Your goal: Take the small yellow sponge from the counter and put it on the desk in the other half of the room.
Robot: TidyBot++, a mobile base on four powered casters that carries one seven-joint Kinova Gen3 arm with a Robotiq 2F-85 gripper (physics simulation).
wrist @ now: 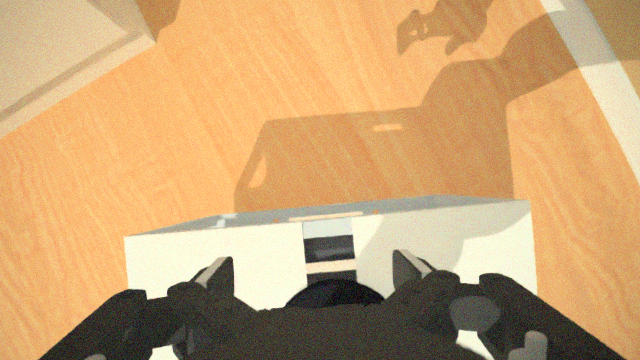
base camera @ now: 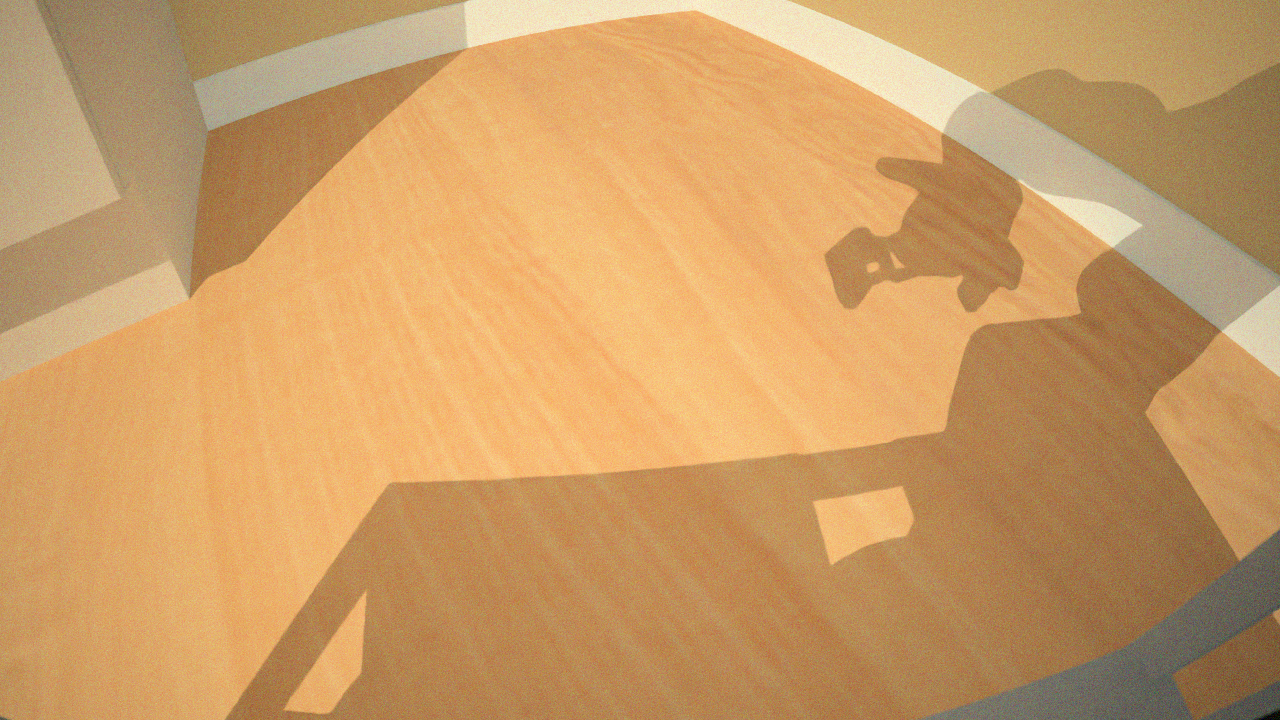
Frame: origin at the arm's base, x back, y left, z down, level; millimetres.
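Seen in the pictures: gripper, fingertip midpoint: (wrist: 314, 270).
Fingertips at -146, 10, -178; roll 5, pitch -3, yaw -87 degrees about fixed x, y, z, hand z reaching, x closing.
A point is followed by its place in that frame, as x, y, z.
My gripper (wrist: 314, 270) @(-146, 10, -178) is open and its two dark fingers stand wide apart above the white top of my own base in the wrist view. No object shows between the fingers. The small yellow sponge does not show in either view. The counter and the desk cannot be made out in these views.
A pale box-like piece of furniture (base camera: 143, 134) @(-686, 436, 240) (wrist: 60, 55) @(-498, 497, 202) stands on the wooden floor (base camera: 537, 313) @(-526, 24, 397) (wrist: 125, 165) @(-291, 502, 397) at the left. A wall with a white baseboard (base camera: 859, 53) @(-1042, -452, 343) (wrist: 610, 90) @(-364, -742, 350) runs along the right. The robot's shadow falls on the floor and the wall.
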